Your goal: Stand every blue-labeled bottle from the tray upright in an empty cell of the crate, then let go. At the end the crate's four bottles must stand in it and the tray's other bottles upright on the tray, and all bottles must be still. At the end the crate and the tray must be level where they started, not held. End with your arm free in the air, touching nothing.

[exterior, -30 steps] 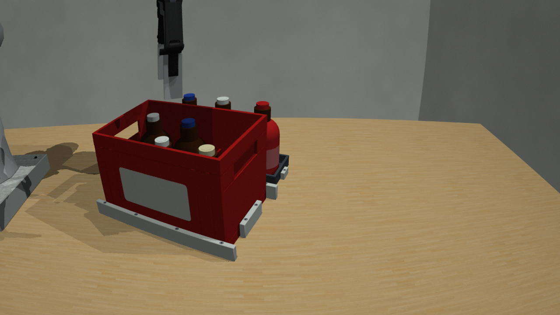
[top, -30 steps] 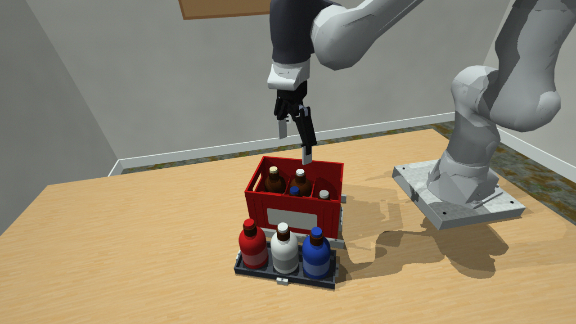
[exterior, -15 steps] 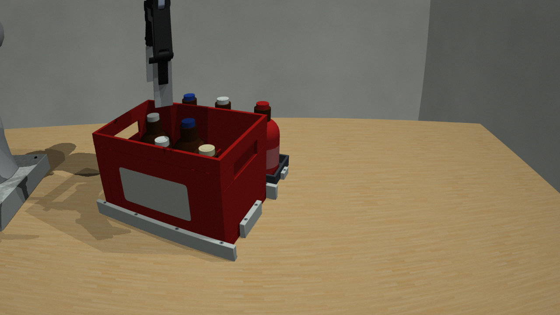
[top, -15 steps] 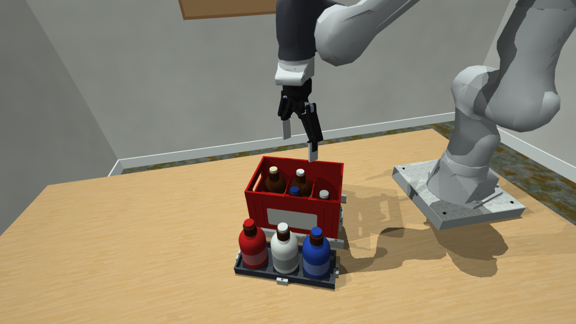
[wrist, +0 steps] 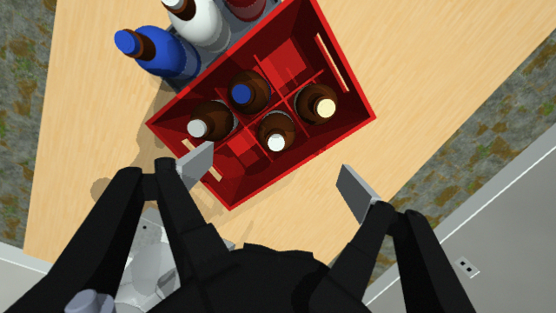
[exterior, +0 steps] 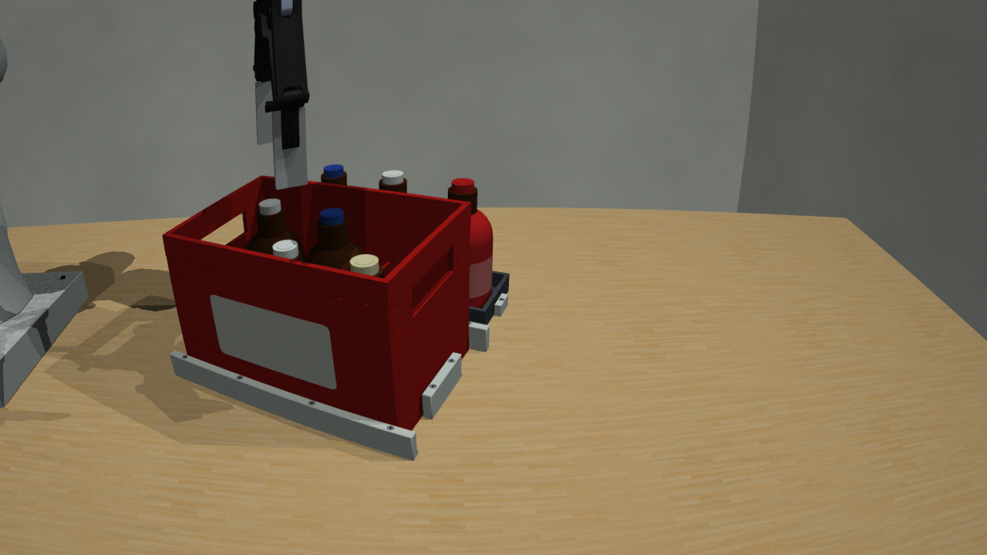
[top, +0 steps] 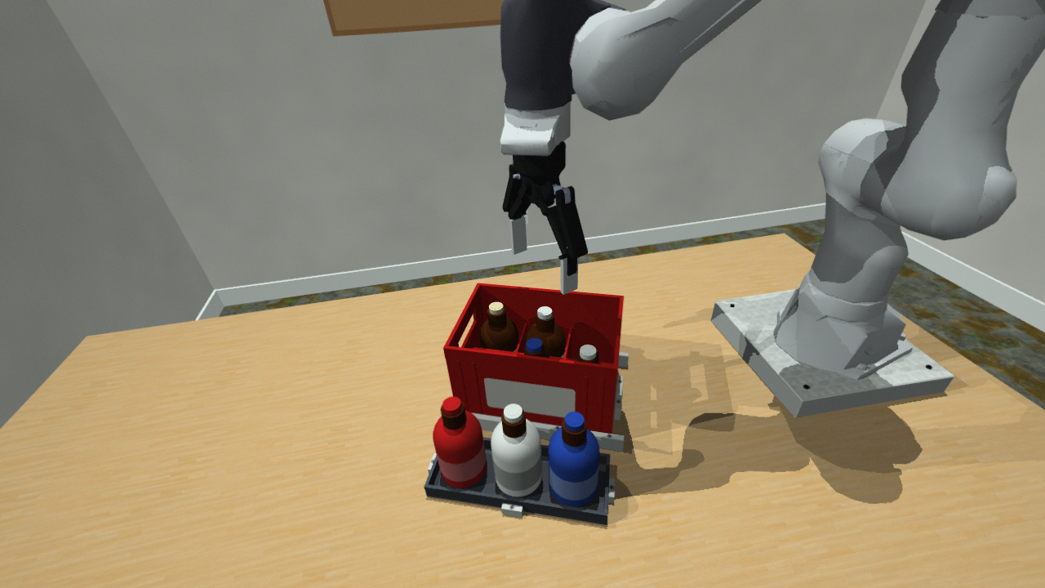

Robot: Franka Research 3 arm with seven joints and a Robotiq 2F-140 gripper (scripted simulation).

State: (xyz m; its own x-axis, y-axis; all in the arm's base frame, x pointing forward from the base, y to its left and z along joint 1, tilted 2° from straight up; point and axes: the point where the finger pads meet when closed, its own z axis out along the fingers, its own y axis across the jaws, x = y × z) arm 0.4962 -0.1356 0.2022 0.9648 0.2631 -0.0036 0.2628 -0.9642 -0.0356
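Now: hand 40 mm short of the blue-labeled bottle, 240 mm to the right of it and 170 mm above it. From my hand the other things lie so: white-labeled bottle (110 mm ahead, 200 mm to the left, 170 mm below); red-labeled bottle (190 mm ahead, 160 mm to the left, 170 mm below); red crate (20 mm ahead, 40 mm to the left, 170 mm below).
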